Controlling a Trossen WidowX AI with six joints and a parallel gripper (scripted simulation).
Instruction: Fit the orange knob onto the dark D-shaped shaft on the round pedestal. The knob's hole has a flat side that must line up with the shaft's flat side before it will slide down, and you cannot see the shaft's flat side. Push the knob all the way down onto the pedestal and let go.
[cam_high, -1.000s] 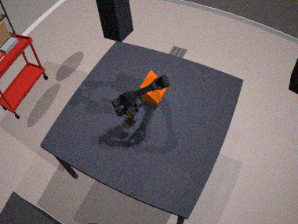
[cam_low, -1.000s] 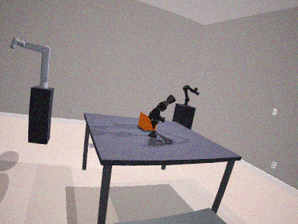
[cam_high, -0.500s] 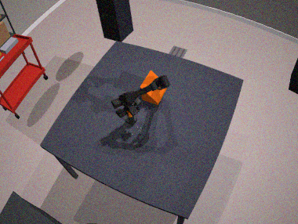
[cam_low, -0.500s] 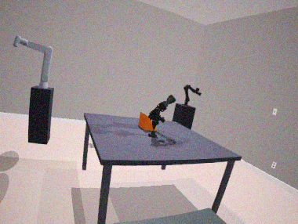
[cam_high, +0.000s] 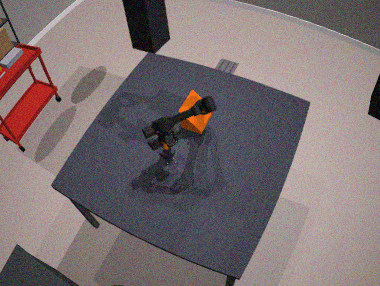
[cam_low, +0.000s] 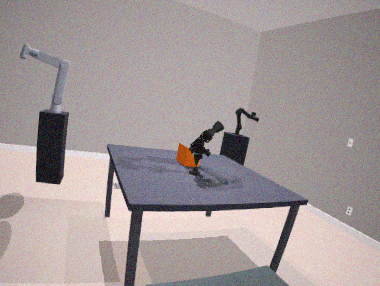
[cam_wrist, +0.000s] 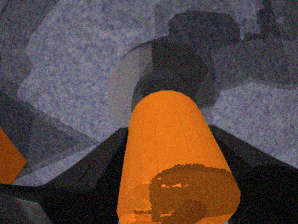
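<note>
Now: the orange knob 20 mm above my gripper tip. From my gripper tip the other things lie so: round pedestal (40 mm below).
</note>
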